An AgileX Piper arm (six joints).
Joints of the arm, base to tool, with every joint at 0 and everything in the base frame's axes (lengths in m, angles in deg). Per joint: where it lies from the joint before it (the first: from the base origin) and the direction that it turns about. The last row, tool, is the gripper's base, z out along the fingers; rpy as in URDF.
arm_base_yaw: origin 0 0 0.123 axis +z
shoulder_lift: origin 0 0 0 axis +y
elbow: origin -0.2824 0 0.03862 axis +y
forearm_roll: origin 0.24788 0 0.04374 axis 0.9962 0 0.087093
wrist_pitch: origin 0 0 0 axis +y
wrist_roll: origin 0.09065 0 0.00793 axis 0.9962 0 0.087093
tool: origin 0 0 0 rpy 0 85.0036 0
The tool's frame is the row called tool.
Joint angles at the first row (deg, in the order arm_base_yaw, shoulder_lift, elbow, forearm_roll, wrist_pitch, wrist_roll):
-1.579, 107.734, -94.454, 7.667, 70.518, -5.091
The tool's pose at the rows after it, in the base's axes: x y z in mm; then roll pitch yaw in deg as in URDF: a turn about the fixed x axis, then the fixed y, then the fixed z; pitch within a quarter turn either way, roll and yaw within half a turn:
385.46, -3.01, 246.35, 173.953, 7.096, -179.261
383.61, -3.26, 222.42, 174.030, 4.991, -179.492
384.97, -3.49, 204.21, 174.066, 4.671, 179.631
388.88, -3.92, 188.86, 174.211, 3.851, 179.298
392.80, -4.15, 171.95, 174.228, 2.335, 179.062
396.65, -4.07, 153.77, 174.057, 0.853, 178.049
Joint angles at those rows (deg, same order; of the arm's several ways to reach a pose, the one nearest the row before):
-1.949, 108.557, -88.880, 6.844, 68.653, -5.185
-1.950, 109.870, -85.396, 6.769, 65.942, -5.233
-1.949, 111.253, -83.248, 6.826, 62.652, -4.732
-1.949, 113.275, -82.812, 6.718, 60.977, -4.522
-1.949, 115.737, -82.767, 6.718, 59.964, -4.390
-1.949, 118.386, -82.765, 6.959, 58.710, -3.625

